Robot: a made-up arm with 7 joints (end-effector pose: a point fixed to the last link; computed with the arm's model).
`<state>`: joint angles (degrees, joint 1 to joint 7).
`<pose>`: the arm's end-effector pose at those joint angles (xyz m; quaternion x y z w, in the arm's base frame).
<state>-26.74 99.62 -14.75 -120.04 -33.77 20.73 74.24</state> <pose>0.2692 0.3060 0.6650 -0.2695 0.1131 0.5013 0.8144</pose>
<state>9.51 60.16 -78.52 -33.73 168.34 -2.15 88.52</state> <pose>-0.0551 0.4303 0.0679 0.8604 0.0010 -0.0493 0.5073</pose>
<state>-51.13 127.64 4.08 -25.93 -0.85 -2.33 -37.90</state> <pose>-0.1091 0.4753 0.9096 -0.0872 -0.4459 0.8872 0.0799</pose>
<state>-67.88 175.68 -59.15 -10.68 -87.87 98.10 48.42</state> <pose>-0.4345 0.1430 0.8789 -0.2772 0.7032 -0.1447 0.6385</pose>
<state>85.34 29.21 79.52 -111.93 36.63 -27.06 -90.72</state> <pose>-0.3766 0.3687 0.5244 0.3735 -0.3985 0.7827 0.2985</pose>
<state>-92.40 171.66 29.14 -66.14 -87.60 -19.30 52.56</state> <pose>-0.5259 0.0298 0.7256 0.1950 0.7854 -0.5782 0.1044</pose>
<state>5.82 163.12 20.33 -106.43 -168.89 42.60 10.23</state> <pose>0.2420 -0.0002 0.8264 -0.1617 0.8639 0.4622 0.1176</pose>
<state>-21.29 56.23 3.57 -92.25 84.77 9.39 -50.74</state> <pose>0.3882 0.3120 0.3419 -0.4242 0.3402 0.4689 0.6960</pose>
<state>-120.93 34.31 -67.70 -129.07 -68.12 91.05 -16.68</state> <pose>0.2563 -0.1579 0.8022 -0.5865 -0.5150 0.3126 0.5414</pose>
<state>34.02 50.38 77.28 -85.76 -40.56 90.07 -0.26</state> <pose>-0.1639 0.5013 0.3861 0.2240 0.1452 -0.8305 0.4889</pose>
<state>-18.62 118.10 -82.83 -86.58 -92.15 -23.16 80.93</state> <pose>0.1206 0.4779 0.5222 0.6477 0.3097 0.5861 0.3754</pose>
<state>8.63 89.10 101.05 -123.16 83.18 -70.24 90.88</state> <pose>-0.0330 0.3642 0.7205 0.0951 0.2815 -0.5724 0.7642</pose>
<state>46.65 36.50 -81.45 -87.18 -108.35 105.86 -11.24</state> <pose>-0.2862 0.0966 0.1117 0.4632 -0.1861 0.6916 0.5220</pose>
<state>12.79 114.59 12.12 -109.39 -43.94 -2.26 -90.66</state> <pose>0.2832 0.3279 0.7339 0.5795 -0.7857 0.0367 0.2133</pose>
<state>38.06 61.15 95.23 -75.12 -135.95 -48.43 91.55</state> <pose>-0.1265 0.5183 0.5201 -0.0064 0.0486 0.9892 0.1381</pose>
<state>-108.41 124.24 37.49 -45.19 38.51 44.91 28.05</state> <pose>-0.2711 0.4778 0.7666 -0.9229 0.0263 -0.1603 0.3492</pose>
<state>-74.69 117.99 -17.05 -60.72 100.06 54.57 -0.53</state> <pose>0.0722 0.4091 0.8607 -0.6277 0.4192 0.4798 0.4473</pose>
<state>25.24 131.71 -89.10 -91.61 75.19 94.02 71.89</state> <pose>-0.0300 0.4861 0.6379 -0.0958 0.3261 -0.7090 0.6179</pose>
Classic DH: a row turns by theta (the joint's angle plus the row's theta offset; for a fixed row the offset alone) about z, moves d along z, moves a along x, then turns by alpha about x. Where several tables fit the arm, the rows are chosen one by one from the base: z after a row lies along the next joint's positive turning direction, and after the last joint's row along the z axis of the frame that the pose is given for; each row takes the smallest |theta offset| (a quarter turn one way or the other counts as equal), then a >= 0, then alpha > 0; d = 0 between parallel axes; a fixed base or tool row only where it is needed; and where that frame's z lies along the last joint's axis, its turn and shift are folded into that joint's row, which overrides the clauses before.
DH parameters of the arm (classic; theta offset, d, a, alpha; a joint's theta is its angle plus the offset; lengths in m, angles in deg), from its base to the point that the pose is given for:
base (fixed): 0 0.5053 -0.011 -70
joint 1: 90 -0.0036 0.0128 90
joint 2: 70 0.027 0.014 -90
joint 3: -90 -0.425 0.064 -90
joint 4: 0 0.012 -0.012 90
joint 5: 0 -0.165 -0.022 -90
joint 6: 0 0.024 -0.022 90
joint 7: 0 -0.025 -0.002 -90
tool (fixed): 180 -0.027 0 0

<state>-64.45 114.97 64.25 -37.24 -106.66 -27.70 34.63</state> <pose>-0.1768 0.4692 0.8511 -0.3378 -0.4563 0.7974 0.2047</pose>
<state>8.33 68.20 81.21 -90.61 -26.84 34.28 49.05</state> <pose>0.0020 0.5342 0.5612 -0.7495 -0.2352 0.5699 0.2412</pose>
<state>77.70 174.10 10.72 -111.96 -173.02 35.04 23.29</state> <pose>0.3448 0.1247 0.3765 0.0747 -0.5925 -0.6028 0.5291</pose>
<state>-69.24 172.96 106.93 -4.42 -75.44 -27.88 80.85</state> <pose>-0.5494 0.1222 0.7459 -0.6639 -0.5479 0.0039 0.5090</pose>
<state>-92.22 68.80 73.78 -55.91 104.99 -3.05 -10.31</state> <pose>0.1808 0.4624 0.8129 -0.6855 0.0910 -0.6714 0.2666</pose>
